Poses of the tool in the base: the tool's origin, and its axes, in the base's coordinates. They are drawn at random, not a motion.
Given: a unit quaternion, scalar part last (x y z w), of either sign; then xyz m.
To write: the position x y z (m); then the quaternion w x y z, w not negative. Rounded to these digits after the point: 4 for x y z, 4 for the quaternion.
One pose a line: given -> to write
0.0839, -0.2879, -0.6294, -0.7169, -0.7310, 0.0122, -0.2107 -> -0.7310, 0.0122, -0.2107, 0.7169, -0.0839, 0.2879, 0.6294
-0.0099, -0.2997, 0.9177, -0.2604, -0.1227, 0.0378, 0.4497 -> -0.1227, 0.0378, 0.4497, 0.2604, 0.0099, 0.2997, -0.9177
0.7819, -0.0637, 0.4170, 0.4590, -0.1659, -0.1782, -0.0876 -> -0.1659, -0.1782, -0.0876, 0.4590, 0.7819, -0.0637, 0.4170
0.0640, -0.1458, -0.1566, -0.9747, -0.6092, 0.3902, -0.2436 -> -0.6092, 0.3902, -0.2436, 0.9747, -0.0640, 0.1458, 0.1566
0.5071, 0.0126, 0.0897, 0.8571, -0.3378, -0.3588, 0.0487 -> -0.3378, -0.3588, 0.0487, 0.8571, 0.5071, 0.0126, 0.0897
